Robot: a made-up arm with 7 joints. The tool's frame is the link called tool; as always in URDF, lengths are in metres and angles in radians. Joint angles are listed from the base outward.
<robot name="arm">
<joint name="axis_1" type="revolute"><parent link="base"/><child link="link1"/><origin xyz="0 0 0.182" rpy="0 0 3.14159"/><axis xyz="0 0 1"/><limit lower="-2.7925" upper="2.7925"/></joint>
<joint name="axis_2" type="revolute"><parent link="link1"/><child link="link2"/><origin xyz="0 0.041 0.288" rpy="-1.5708 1.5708 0"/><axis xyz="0 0 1"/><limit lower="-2.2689" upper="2.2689"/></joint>
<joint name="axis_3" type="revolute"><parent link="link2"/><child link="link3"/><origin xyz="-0.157 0 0.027" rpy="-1.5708 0 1.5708"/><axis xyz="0 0 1"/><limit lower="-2.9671" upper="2.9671"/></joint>
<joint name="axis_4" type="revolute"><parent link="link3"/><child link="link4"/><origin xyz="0.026 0.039 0.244" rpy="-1.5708 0 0"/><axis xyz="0 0 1"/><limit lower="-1.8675" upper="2.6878"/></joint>
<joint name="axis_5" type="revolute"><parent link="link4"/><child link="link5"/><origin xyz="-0.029 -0.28 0.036" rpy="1.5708 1.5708 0"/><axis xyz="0 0 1"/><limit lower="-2.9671" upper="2.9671"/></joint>
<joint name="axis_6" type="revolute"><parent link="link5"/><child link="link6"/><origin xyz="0.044 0 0.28" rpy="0 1.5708 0"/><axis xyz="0 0 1"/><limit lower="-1.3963" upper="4.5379"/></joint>
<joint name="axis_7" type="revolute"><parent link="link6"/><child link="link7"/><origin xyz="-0.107 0.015 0.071" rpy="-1.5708 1.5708 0"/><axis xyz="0 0 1"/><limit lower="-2.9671" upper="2.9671"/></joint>
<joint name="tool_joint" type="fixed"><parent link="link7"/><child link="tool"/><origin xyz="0 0 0" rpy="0 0 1.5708"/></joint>
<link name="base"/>
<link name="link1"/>
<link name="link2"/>
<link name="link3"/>
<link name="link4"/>
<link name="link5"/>
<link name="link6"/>
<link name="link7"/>
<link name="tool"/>
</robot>
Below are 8 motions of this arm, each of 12 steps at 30 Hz.
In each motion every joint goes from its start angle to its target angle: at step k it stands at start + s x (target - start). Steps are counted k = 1, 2, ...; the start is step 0. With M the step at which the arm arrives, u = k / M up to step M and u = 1 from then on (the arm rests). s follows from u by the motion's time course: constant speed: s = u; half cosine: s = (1 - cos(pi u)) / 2; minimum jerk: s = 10 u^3 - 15 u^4 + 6 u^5.
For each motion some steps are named. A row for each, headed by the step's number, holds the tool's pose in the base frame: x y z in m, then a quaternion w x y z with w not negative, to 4 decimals.
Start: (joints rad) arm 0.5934 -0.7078 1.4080 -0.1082 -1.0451 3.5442 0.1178
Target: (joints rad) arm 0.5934 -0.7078 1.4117 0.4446 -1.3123 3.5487 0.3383
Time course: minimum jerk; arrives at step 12
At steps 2, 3, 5, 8, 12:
2: 0.5558 0.1381 1.1214 0.2754 0.5356 0.3132 -0.7343
3: 0.5507 0.1533 1.1249 0.2970 0.5370 0.2962 -0.7319
5: 0.5294 0.2073 1.1341 0.3732 0.5405 0.2344 -0.7167
8: 0.4777 0.3026 1.1369 0.5046 0.5402 0.1207 -0.6626
12: 0.4478 0.3451 1.1318 0.5620 0.5369 0.0673 -0.6256

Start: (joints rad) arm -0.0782 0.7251 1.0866 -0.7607 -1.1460 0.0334 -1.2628
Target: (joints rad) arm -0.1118 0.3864 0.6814 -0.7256 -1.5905 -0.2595 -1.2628
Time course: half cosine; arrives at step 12
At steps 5, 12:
5: -0.7627 -0.4097 0.9425 0.3727 0.4320 -0.0718 0.8181
12: -0.7323 -0.2882 1.0489 0.3815 0.6496 -0.1876 0.6302

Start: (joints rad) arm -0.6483 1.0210 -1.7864 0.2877 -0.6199 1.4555 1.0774
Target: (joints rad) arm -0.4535 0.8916 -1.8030 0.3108 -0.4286 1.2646 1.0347
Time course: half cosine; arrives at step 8
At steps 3, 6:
3: -0.7510 0.3768 1.0583 0.6049 -0.4453 -0.3574 0.5551
6: -0.7718 0.2701 1.1033 0.5388 -0.4124 -0.4070 0.6115

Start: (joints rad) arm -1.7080 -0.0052 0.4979 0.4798 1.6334 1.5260 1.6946
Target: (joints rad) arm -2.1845 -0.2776 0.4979 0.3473 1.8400 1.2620 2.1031
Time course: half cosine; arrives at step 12
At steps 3, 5, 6, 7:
3: 0.0133 -0.3853 1.3358 0.8560 0.1496 0.1942 -0.4551
5: -0.0387 -0.4261 1.3263 0.8663 0.1676 0.1883 -0.4313
6: -0.0724 -0.4462 1.3200 0.8721 0.1775 0.1830 -0.4177
7: -0.1086 -0.4633 1.3132 0.8778 0.1868 0.1765 -0.4041

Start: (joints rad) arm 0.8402 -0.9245 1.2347 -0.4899 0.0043 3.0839 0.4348
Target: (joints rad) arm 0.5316 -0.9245 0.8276 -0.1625 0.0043 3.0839 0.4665
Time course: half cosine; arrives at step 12
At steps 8, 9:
8: 0.6332 0.2003 1.0070 0.5040 0.3276 0.4640 -0.6507
9: 0.6373 0.1947 1.0070 0.5043 0.3266 0.4374 -0.6691

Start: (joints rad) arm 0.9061 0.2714 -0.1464 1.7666 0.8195 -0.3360 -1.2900
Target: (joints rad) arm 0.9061 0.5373 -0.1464 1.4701 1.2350 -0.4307 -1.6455
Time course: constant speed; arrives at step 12
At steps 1, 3, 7, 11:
1: 0.4510 0.3697 0.8510 0.4334 -0.3673 -0.8227 -0.0193
3: 0.4333 0.3606 0.9056 0.4468 -0.3091 -0.8361 -0.0753
7: 0.3872 0.3308 1.0133 0.4577 -0.1813 -0.8508 -0.1837
11: 0.3268 0.2849 1.1152 0.4470 -0.0417 -0.8474 -0.2835

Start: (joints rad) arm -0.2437 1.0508 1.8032 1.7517 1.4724 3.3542 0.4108
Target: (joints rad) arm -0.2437 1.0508 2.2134 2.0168 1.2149 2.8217 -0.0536
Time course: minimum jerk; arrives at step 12
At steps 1, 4, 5, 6, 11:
1: -0.1952 0.4176 0.4346 0.7008 -0.1165 0.1538 -0.6867
4: -0.1898 0.3961 0.4108 0.6684 -0.1973 0.0708 -0.7137
5: -0.1864 0.3824 0.3961 0.6413 -0.2460 0.0105 -0.7267
6: -0.1828 0.3676 0.3805 0.6063 -0.2949 -0.0612 -0.7360
11: -0.1734 0.3236 0.3326 0.4651 -0.4033 -0.3107 -0.7242

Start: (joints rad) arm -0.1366 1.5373 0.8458 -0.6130 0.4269 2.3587 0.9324
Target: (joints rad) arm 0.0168 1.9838 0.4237 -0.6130 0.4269 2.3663 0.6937
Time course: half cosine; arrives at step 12
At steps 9, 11, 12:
9: -0.6443 -0.2652 -0.0193 0.2970 0.7628 -0.5252 0.2327
11: -0.6056 -0.2639 -0.0652 0.2613 0.7814 -0.5117 0.2434
12: -0.6003 -0.2636 -0.0711 0.2565 0.7838 -0.5098 0.2449

